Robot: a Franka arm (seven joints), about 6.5 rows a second.
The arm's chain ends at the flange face. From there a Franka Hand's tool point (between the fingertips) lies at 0.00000 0.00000 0.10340 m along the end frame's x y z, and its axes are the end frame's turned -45 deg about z.
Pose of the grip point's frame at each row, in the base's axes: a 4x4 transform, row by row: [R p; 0 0 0 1], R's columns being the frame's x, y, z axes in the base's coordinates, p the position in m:
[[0.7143, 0.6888, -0.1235, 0.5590], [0.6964, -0.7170, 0.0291, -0.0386], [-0.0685, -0.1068, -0.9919, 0.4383], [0, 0, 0, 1]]
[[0.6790, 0.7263, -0.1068, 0.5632], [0.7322, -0.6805, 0.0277, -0.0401], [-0.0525, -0.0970, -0.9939, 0.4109], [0, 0, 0, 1]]
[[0.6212, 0.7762, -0.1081, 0.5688], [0.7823, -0.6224, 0.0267, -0.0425], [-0.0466, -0.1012, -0.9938, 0.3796], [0, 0, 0, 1]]
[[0.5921, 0.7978, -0.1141, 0.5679], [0.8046, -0.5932, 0.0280, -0.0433], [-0.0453, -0.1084, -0.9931, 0.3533], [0, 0, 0, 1]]
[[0.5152, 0.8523, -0.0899, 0.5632], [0.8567, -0.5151, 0.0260, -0.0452], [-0.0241, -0.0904, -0.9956, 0.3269], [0, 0, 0, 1]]
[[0.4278, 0.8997, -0.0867, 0.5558], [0.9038, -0.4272, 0.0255, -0.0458], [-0.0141, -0.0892, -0.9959, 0.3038], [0, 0, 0, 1]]
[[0.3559, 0.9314, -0.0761, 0.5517], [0.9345, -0.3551, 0.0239, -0.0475], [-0.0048, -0.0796, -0.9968, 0.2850], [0, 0, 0, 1]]
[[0.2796, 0.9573, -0.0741, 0.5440], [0.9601, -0.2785, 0.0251, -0.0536], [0.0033, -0.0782, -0.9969, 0.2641], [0, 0, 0, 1]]
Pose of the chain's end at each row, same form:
[[0.9921, -0.0180, -0.1235, 0.5718], [-0.0146, -0.9994, 0.0291, -0.0416], [-0.1240, -0.0271, -0.9919, 0.5409], [0, 0, 0, 1]]
[[0.9937, 0.0334, -0.1068, 0.5742], [0.0366, -0.9989, 0.0277, -0.0430], [-0.1057, -0.0315, -0.9939, 0.5137], [0, 0, 0, 1]]
[[0.9881, 0.1096, -0.1081, 0.5800], [0.1131, -0.9933, 0.0267, -0.0453], [-0.1045, -0.0386, -0.9938, 0.4824], [0, 0, 0, 1]]
[[0.9828, 0.1455, -0.1141, 0.5797], [0.1495, -0.9884, 0.0280, -0.0462], [-0.1087, -0.0446, -0.9931, 0.4560], [0, 0, 0, 1]]
[[0.9670, 0.2384, -0.0899, 0.5725], [0.2415, -0.9700, 0.0260, -0.0479], [-0.0810, -0.0469, -0.9956, 0.4298], [0, 0, 0, 1]]
[[0.9387, 0.3337, -0.0867, 0.5648], [0.3370, -0.9412, 0.0255, -0.0484], [-0.0730, -0.0531, -0.9959, 0.4068], [0, 0, 0, 1]]
[[0.9103, 0.4069, -0.0761, 0.5596], [0.4097, -0.9119, 0.0239, -0.0500], [-0.0597, -0.0529, -0.9968, 0.3881], [0, 0, 0, 1]]
[[0.8746, 0.4792, -0.0741, 0.5517], [0.4820, -0.8758, 0.0251, -0.0562], [-0.0530, -0.0576, -0.9969, 0.3672], [0, 0, 0, 1]]

